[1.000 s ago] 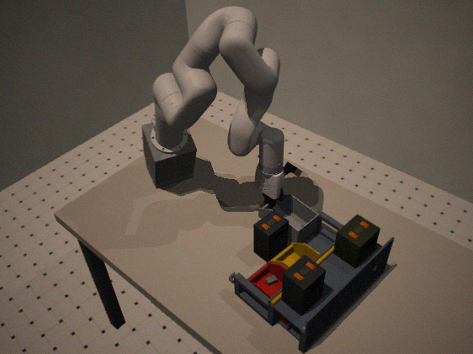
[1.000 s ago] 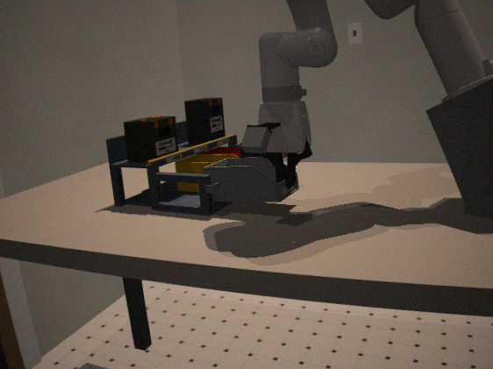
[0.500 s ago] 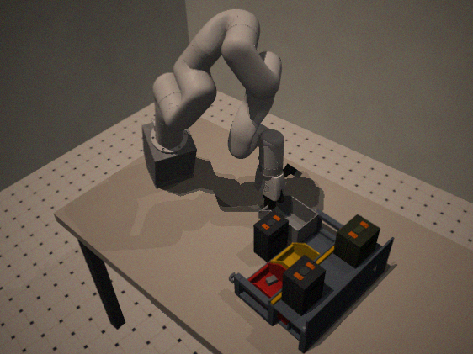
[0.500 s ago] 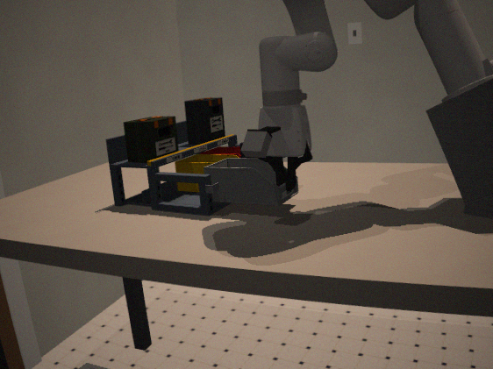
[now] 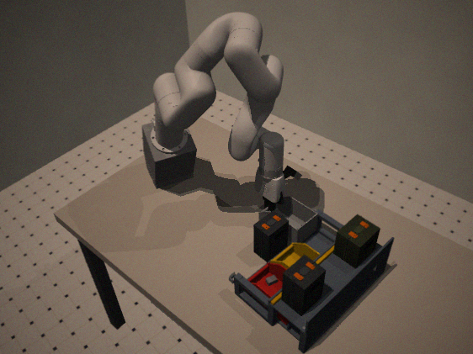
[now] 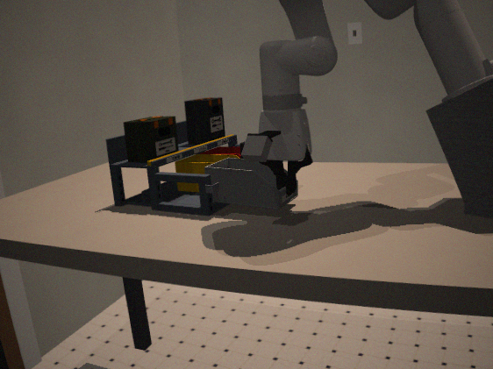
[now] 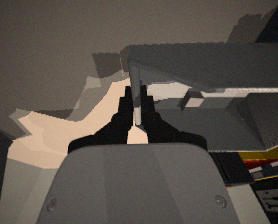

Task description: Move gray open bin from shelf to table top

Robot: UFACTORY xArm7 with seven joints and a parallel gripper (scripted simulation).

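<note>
The gray open bin lies 80 mm ahead of my hand. Round my hand: yellow bin: 240 mm ahead, 120 mm to the right, 10 mm below; red bin: 240 mm to the right, 230 mm ahead, 10 mm below; dark box: 110 mm to the right, 100 mm ahead, 10 mm above.
</note>
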